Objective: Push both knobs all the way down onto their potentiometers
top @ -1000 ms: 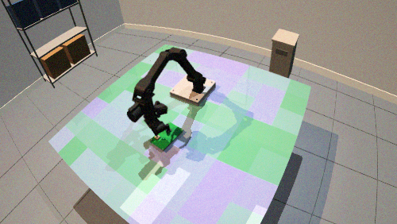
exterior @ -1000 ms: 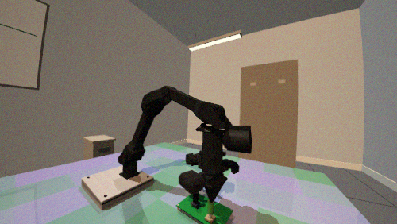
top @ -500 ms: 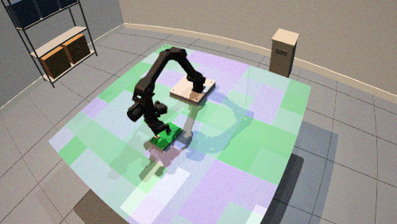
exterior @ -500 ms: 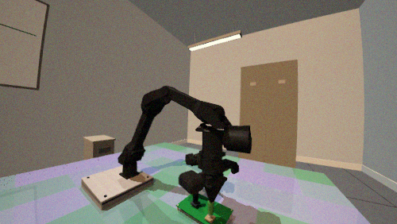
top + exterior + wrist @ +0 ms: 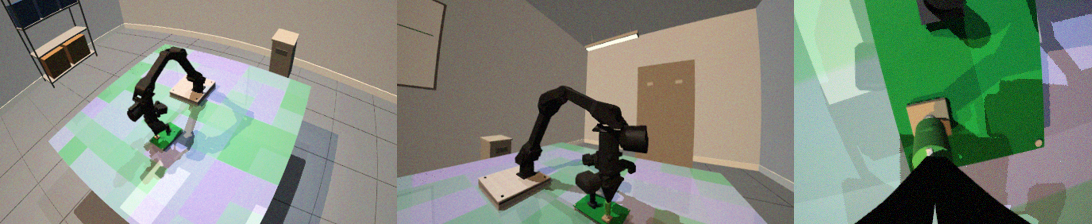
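Now: gripper tip 1 cm above the potentiometer knob. Round my gripper tip: dark knob: 7 cm behind, 3 cm to the left, 3 cm below.
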